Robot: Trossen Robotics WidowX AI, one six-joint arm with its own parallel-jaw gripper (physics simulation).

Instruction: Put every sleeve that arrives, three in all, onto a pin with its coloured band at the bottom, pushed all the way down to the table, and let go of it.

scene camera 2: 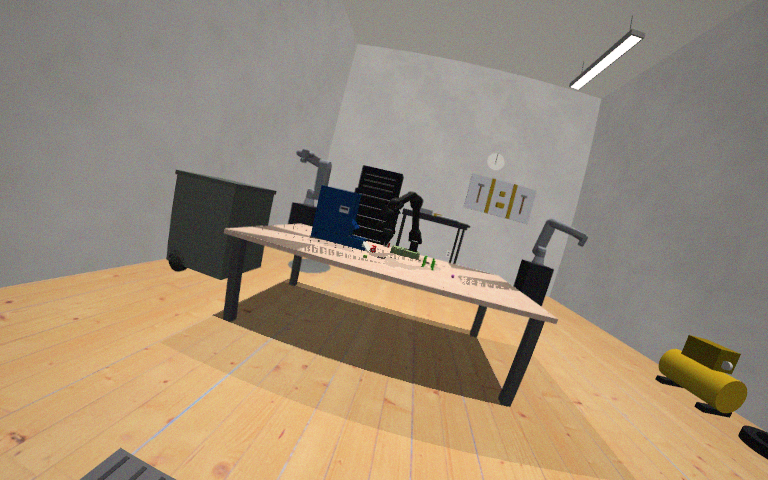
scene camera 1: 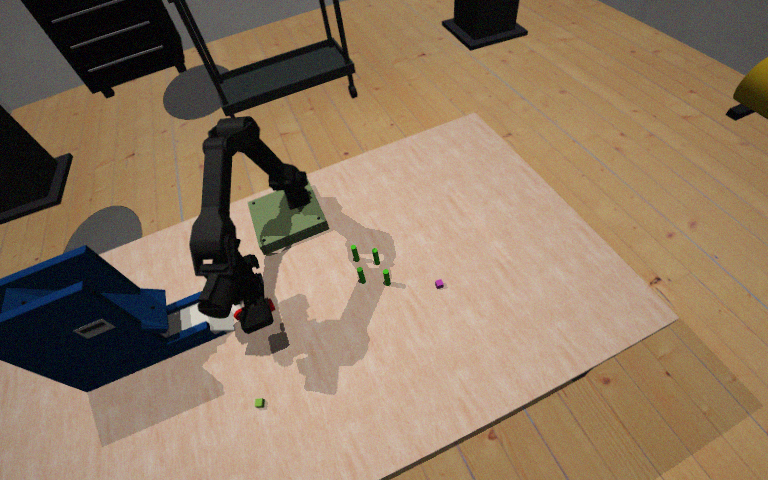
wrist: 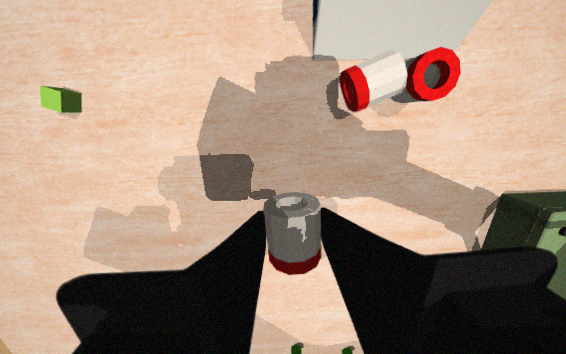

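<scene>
My gripper [wrist: 291, 216] is shut on a grey-white sleeve [wrist: 293, 237]. The sleeve is upright between the fingertips, plain open end up and red band at the bottom, and looks held above the table. In scene camera 1 the fingertips are hidden behind the black hand. A second sleeve [wrist: 378, 80] lies on its side at the chute mouth, its red band to the left. A third sleeve [wrist: 434, 74] lies against it, its red band facing the camera. Several green pins [scene camera 1: 361, 275] [scene camera 2: 432, 264] stand bare on the table; two pin tips show at the bottom of the wrist view.
The blue chute housing [scene camera 1: 50, 339] [scene camera 2: 335, 216] stands left of the arm, with its pale ramp [wrist: 390, 30] by the lying sleeves. A green base plate [scene camera 1: 283, 217] is under the arm. A lime cube [scene camera 1: 259, 403] [wrist: 60, 99] and a magenta cube [scene camera 1: 438, 284] lie on the table.
</scene>
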